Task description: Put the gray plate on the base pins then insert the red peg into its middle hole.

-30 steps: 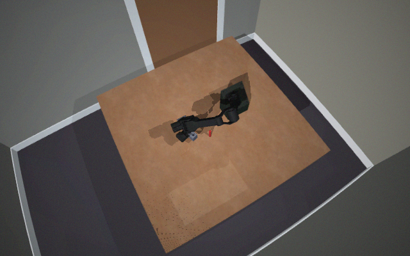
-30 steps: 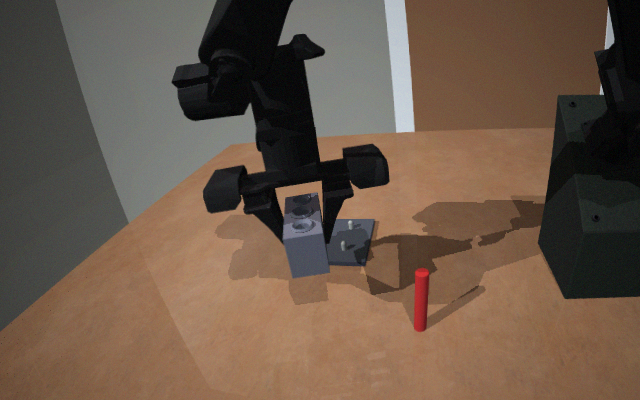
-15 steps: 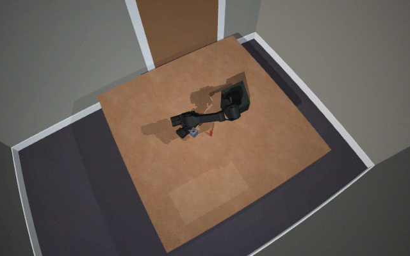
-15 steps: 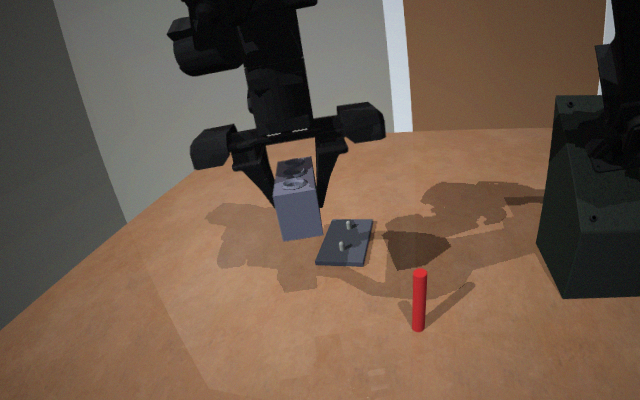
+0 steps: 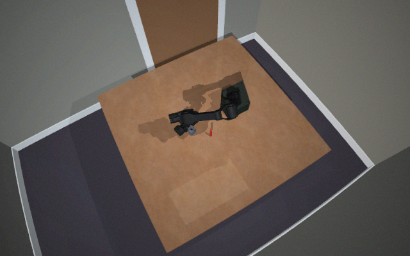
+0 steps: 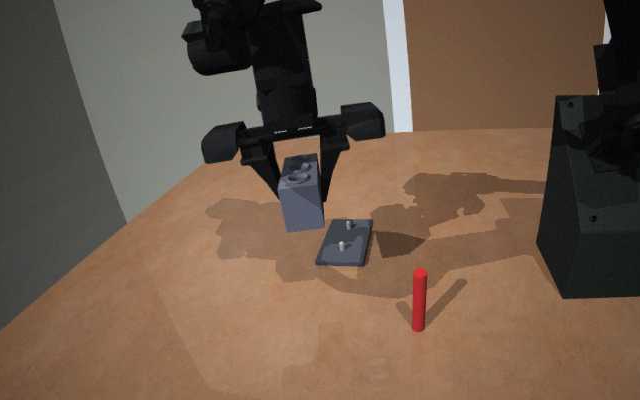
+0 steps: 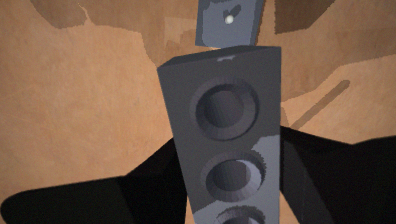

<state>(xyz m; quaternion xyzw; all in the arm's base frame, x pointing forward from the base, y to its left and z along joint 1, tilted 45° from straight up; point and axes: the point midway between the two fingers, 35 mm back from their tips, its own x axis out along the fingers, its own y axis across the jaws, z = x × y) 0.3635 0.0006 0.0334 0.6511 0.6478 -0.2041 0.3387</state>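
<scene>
Now: the base 12 cm below my gripper tip, 11 cm to the right of it and 3 cm behind it. Also, from my gripper tip: gray plate (3 cm above); red peg (12 cm behind, 9 cm below, 7 cm to the left).
</scene>
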